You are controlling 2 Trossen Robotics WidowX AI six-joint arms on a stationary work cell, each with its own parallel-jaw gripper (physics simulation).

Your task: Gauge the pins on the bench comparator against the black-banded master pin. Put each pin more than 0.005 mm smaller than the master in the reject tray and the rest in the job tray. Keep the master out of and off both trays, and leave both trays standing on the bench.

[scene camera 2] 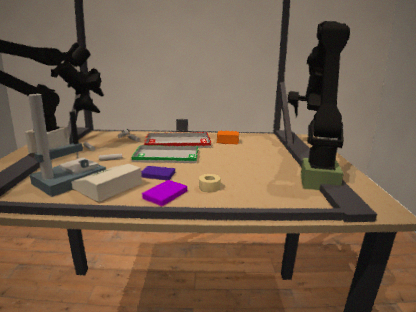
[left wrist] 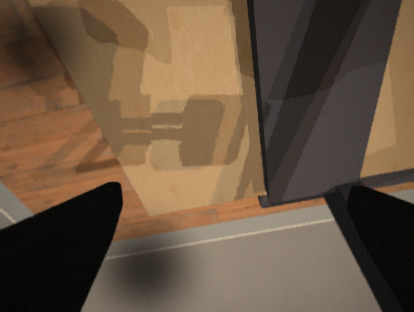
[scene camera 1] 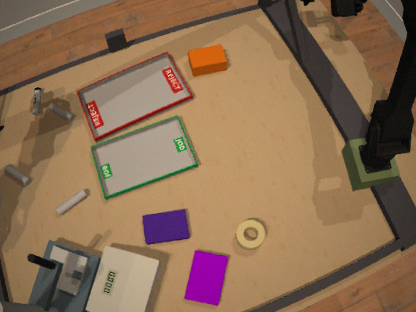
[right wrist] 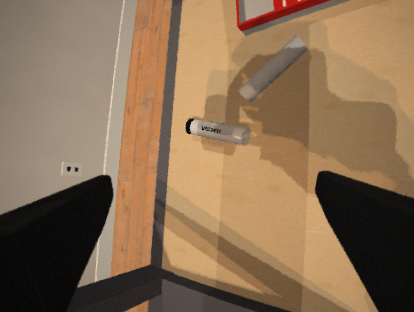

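Pixels of known places: left gripper, between the fingertips: [scene camera 2: 307,118] [left wrist: 235,194] [scene camera 1: 320,4]; right gripper, between the fingertips: [scene camera 2: 101,104] [right wrist: 215,183]; left arm's base, origin of its link: [scene camera 2: 322,165] [scene camera 1: 374,157]; right arm's base, origin of its link: [scene camera 2: 46,129].
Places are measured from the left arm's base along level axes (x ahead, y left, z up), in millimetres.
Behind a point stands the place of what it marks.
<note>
The black-banded master pin [scene camera 1: 37,101] {x 764, y -292, z -39 mm} [right wrist: 217,131] {x 770, y -291, z -37 mm} lies on the bench beside a plain grey pin [scene camera 1: 61,111] {x 693, y -248, z -38 mm} [right wrist: 273,68] {x 698, y -247, z -39 mm}. Another pin [scene camera 1: 18,174] {x 801, y -96, z -38 mm} lies at the left, and a paler pin [scene camera 1: 72,202] {x 662, y -12, z -39 mm} [scene camera 2: 110,157] {x 663, y -8, z -45 mm} lies nearer the comparator [scene camera 1: 74,272] {x 650, y 147, z 4 mm} [scene camera 2: 60,182] {x 662, y 243, z -26 mm}. The red reject tray [scene camera 1: 144,117] {x 486, y -194, z -40 mm} [scene camera 2: 177,145] {x 489, y -192, z -44 mm} and green job tray [scene camera 1: 151,181] {x 483, y -37, z -42 mm} [scene camera 2: 165,160] {x 479, y -39, z -48 mm} stand on the bench, both empty. My right gripper [right wrist: 215,183] {x 803, y -200, z 97 mm} is open and empty, above the bench near the master. My left gripper [left wrist: 235,194] {x 9, y -422, z 44 mm} is open and empty, raised by the right edge in scene camera 2.
A cream display box [scene camera 1: 122,280] {x 558, y 169, z -9 mm} [scene camera 2: 107,182] {x 524, y 239, z -10 mm} adjoins the comparator. An orange block [scene camera 1: 207,60] {x 322, y -317, z -18 mm} [scene camera 2: 228,137] {x 315, y -304, z -29 mm}, purple block [scene camera 1: 166,226] {x 463, y 64, z -41 mm}, magenta block [scene camera 1: 206,277] {x 398, y 179, z -39 mm} and tape ring [scene camera 1: 241,241] {x 319, y 120, z -28 mm} lie on the bench. Dark frame rails [scene camera 1: 320,75] {x 48, y -250, z -36 mm} edge it.
</note>
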